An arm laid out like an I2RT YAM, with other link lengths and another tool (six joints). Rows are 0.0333 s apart.
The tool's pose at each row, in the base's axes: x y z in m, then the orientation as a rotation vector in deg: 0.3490 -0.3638 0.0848 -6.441 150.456 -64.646; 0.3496 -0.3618 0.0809 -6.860 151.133 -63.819; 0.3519 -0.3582 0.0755 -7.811 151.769 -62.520; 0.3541 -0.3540 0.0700 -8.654 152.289 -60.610; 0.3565 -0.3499 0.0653 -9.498 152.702 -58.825; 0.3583 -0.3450 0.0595 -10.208 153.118 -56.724; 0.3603 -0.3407 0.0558 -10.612 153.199 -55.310; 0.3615 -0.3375 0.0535 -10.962 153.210 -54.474; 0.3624 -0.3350 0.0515 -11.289 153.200 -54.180; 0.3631 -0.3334 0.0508 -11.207 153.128 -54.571; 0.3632 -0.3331 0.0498 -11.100 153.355 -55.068; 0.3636 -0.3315 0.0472 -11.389 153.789 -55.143; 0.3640 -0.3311 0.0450 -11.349 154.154 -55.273; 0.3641 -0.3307 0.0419 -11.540 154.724 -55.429; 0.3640 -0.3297 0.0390 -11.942 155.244 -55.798; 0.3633 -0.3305 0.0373 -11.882 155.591 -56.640
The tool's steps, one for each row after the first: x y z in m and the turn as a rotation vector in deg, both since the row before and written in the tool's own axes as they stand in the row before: -0.0001 0.0042 0.0013 -0.754 0.192 -0.277; -0.0017 0.0064 0.0018 -1.082 -0.122 -0.503; -0.0017 0.0069 0.0015 -1.415 -0.394 -0.270; -0.0021 0.0062 0.0013 -1.310 -0.423 -0.278; -0.0015 0.0075 0.0015 -1.499 -0.479 -0.133; -0.0020 0.0056 0.0006 -0.948 -0.472 0.003; -0.0013 0.0039 0.0001 -0.563 -0.327 -0.065; -0.0009 0.0032 0.0003 -0.216 -0.162 -0.156; -0.0009 0.0017 -0.0002 0.274 0.078 -0.008; 0.0001 0.0009 0.0006 0.256 0.386 -0.083; -0.0002 0.0029 0.0011 -0.109 0.363 -0.311; 0.0000 0.0017 0.0015 -0.021 0.376 -0.086; 0.0005 0.0023 0.0021 -0.087 0.528 -0.294; 0.0005 0.0026 0.0015 0.039 0.520 -0.462; 0.0012 0.0005 0.0015 0.423 0.605 -0.205
